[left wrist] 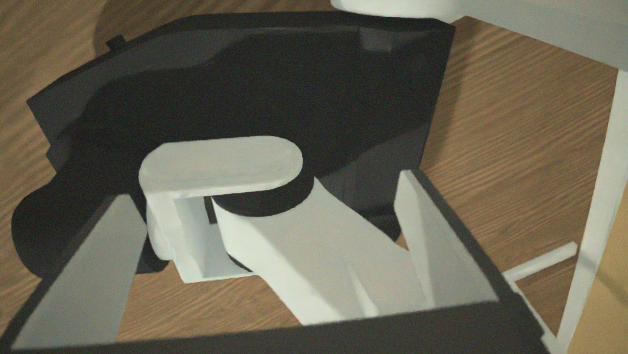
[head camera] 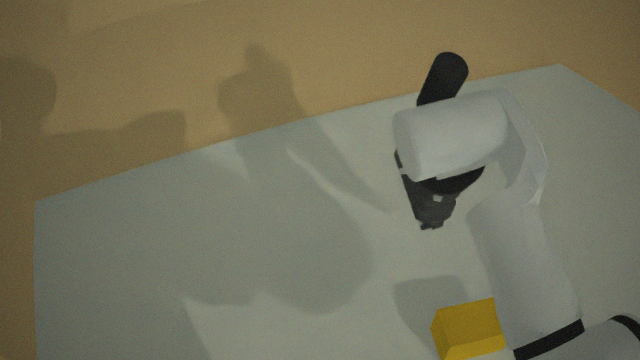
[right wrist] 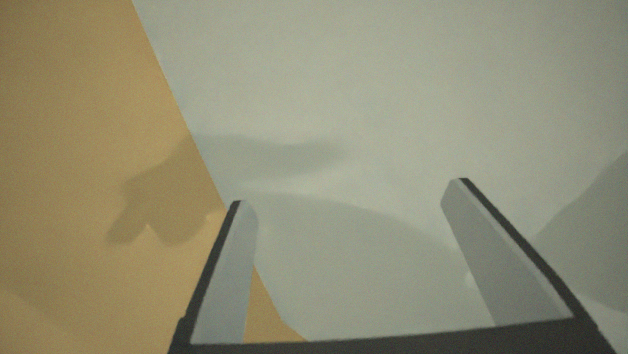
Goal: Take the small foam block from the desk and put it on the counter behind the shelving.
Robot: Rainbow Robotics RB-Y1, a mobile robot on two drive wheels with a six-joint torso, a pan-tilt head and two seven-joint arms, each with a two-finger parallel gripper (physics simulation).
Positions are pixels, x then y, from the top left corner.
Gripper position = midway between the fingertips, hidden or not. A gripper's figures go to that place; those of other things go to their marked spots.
My right gripper [head camera: 415, 190] is 68 cm from the lens. A white desk [head camera: 301, 234] is 71 cm from the lens.
